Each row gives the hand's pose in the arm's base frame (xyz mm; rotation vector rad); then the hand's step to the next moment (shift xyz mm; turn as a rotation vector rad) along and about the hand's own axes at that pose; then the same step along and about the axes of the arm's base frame.
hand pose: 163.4 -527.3 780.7 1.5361 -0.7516 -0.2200
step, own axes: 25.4 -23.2 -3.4 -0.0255 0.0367 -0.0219
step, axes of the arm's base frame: 28.7 -13.3 -13.8 -0.0189 0.0349 0.0300
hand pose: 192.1 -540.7 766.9 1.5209 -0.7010 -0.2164
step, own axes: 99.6 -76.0 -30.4 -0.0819 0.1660 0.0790
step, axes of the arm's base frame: 117.1 -34.6 -41.3 -0.1556 -0.0089 0.1273
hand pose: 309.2 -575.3 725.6 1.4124 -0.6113 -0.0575
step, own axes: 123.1 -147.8 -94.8 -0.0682 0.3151 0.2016
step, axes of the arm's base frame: 191.5 10.4 -95.9 -0.2438 -0.0975 0.2750
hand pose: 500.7 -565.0 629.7 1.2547 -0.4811 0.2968
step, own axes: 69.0 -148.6 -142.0 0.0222 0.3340 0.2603
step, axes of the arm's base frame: 155.4 89.1 -122.1 -0.1854 -0.1522 0.3497
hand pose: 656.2 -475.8 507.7 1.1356 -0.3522 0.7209
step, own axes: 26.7 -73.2 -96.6 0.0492 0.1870 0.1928
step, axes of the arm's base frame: 59.7 80.1 -73.6 -0.0724 -0.1156 0.2366
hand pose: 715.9 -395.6 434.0 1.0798 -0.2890 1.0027
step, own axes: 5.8 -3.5 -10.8 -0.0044 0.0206 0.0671
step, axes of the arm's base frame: 3.2 11.8 -3.6 -0.0017 -0.0564 0.0420
